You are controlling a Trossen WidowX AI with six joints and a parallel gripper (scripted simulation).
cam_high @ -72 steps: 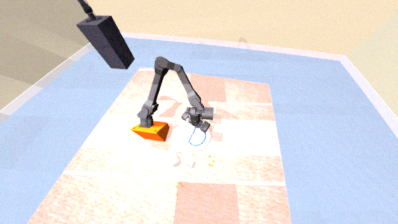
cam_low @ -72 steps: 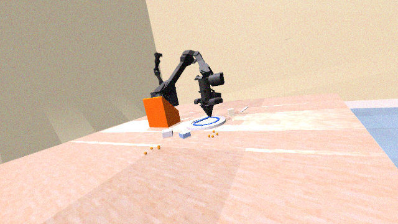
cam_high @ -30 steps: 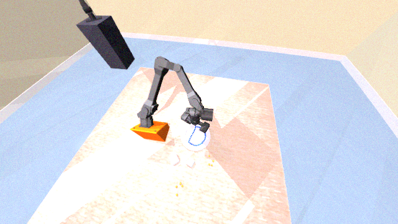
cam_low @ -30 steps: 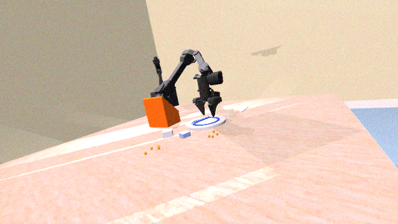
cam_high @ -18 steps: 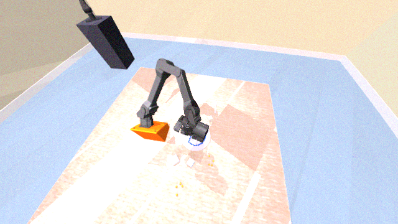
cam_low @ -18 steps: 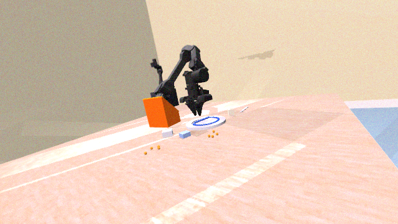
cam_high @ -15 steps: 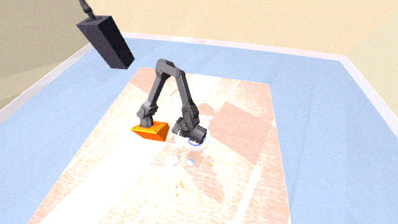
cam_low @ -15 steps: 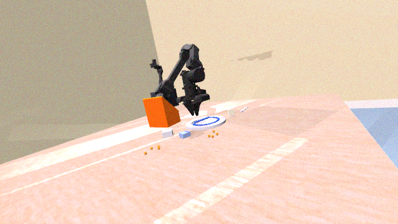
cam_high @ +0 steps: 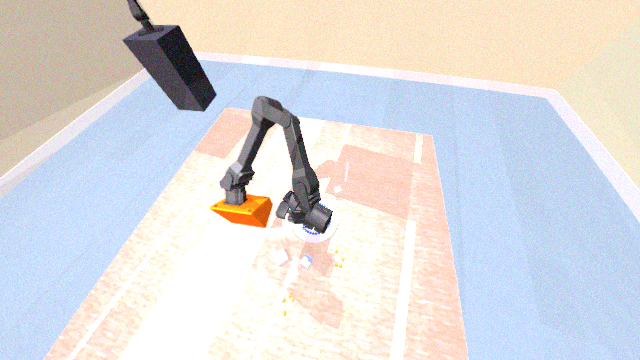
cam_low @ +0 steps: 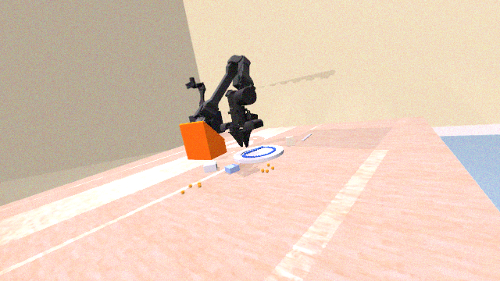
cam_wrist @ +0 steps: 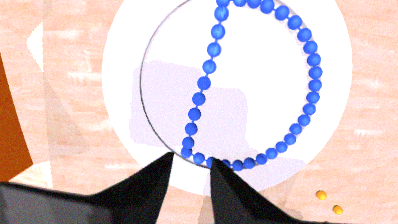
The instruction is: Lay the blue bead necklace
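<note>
Now: the round white bead board 3 cm ahead of my gripper tip, 4 cm to the left of it and 4 cm below it. Round my gripper tip: white block (7 cm behind, 13 cm to the right, 3 cm below); then light blue cube (3 cm ahead, 13 cm to the right, 4 cm below); then beige cube (12 cm ahead, 18 cm to the left, 3 cm below).
</note>
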